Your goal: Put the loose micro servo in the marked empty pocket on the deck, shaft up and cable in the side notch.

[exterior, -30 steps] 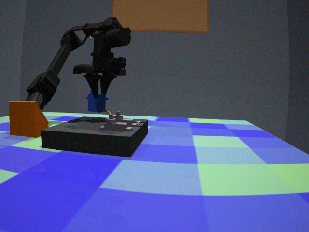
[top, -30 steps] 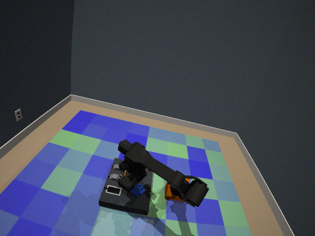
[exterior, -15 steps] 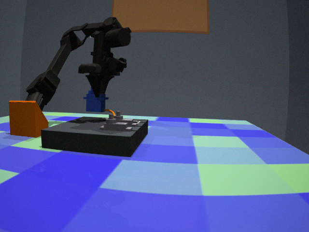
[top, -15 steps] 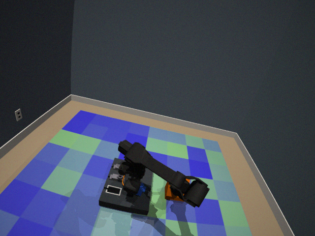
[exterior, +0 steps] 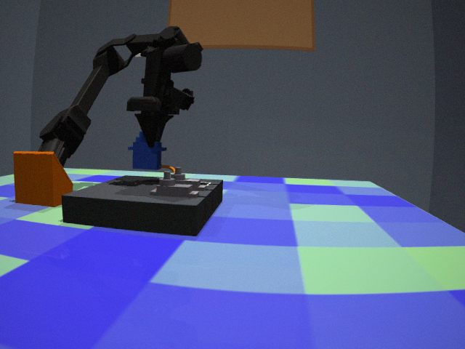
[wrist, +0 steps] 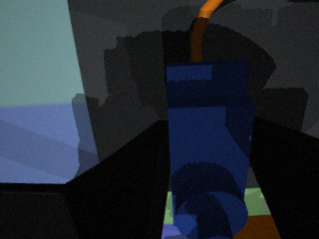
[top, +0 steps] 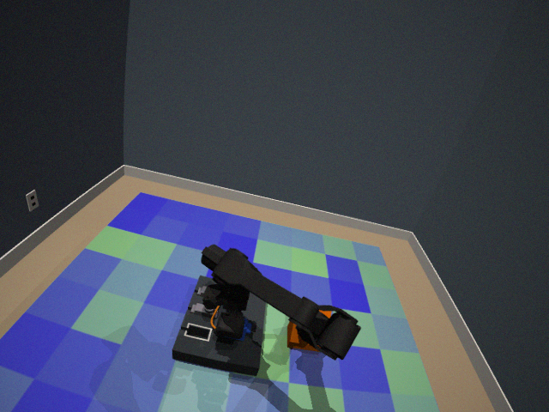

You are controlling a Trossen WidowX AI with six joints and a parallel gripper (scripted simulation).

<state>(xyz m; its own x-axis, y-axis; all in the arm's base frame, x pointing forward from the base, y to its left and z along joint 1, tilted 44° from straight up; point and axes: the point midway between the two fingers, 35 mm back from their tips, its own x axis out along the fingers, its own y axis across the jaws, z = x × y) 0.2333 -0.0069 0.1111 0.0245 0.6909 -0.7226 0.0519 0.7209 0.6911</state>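
Right now my gripper tip is 2 cm past the dark deck, 7 cm to the left of it and 10 cm above it.
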